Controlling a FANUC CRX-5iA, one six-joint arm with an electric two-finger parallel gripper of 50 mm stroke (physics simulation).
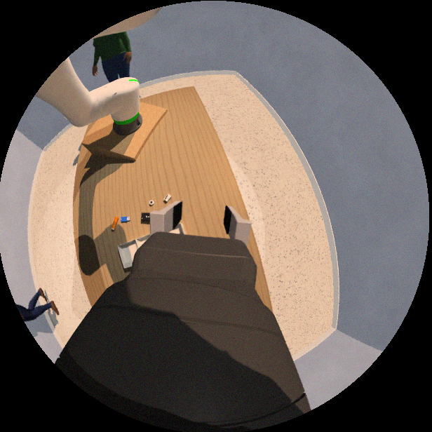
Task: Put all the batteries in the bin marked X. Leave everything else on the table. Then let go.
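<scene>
My gripper (pixel 202 212) is open and empty, high above the table. A light grey bin tray (pixel 120 253) with a divider lies on the table at lower left of the fingers, largely hidden behind the gripper body; no X mark can be read. Left of the fingers lie small things: a slim orange piece (pixel 115 223), a blue piece (pixel 124 219) with a pale end, and a black square piece (pixel 145 218) beside the left finger. Above them are a small white round piece (pixel 151 203) and a white block (pixel 167 198) with a dark mark. I cannot tell which are batteries.
The wooden table (pixel 185 140) carries the arm's base (pixel 127 124) on a wooden block (pixel 150 114) at its far end. A person in green (pixel 112 47) stands beyond it. Another person's legs (pixel 36 306) show at lower left.
</scene>
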